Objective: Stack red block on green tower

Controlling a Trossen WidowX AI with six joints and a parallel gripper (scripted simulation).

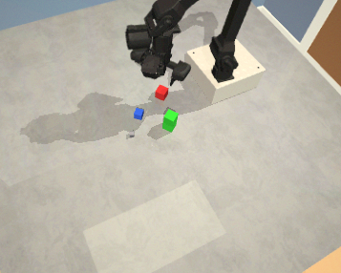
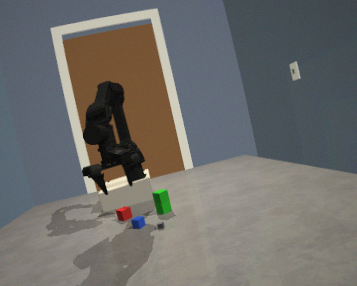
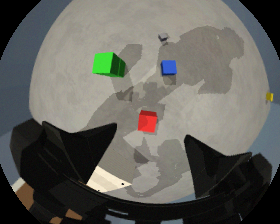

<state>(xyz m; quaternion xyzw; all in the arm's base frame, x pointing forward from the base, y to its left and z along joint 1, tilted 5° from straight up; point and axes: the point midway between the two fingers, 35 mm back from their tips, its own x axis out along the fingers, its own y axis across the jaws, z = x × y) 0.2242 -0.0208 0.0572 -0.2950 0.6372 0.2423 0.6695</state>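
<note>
The red block is 80 mm below my gripper tip, 20 mm behind it and 10 mm to the right of it. From my gripper tip the other things lie so: grey cube 130 mm ahead, 120 mm to the left, 90 mm below; blue block 90 mm below, 90 mm ahead, 60 mm to the left.
</note>
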